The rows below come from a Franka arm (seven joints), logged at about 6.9 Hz.
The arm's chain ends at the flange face. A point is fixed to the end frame.
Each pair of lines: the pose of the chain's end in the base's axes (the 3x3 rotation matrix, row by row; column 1 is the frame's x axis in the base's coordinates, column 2 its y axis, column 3 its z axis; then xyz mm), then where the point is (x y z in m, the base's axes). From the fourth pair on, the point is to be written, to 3 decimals.
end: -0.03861, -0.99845, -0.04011; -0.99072, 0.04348, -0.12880; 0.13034, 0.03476, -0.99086; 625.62, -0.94, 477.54
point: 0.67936 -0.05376 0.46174
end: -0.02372, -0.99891, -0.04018; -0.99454, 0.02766, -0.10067; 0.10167, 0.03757, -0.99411; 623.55, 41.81, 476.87
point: 0.67803 -0.00973 0.45947
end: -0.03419, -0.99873, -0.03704; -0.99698, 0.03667, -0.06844; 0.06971, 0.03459, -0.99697; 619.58, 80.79, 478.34
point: 0.67361 0.02927 0.45951
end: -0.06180, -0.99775, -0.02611; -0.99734, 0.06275, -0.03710; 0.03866, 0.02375, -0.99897; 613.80, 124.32, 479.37
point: 0.667 0.072 0.460
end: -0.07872, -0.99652, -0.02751; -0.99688, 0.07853, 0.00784; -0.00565, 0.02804, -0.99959; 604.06, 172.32, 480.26
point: 0.656 0.120 0.458
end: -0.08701, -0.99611, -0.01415; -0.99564, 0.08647, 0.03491; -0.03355, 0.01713, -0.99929; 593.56, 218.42, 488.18
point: 0.645 0.166 0.465
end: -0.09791, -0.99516, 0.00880; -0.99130, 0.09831, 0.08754; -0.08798, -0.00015, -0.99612; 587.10, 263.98, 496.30
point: 0.639 0.212 0.472
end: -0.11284, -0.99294, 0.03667; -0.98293, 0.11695, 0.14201; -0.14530, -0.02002, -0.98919; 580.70, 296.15, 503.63
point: 0.632 0.245 0.478
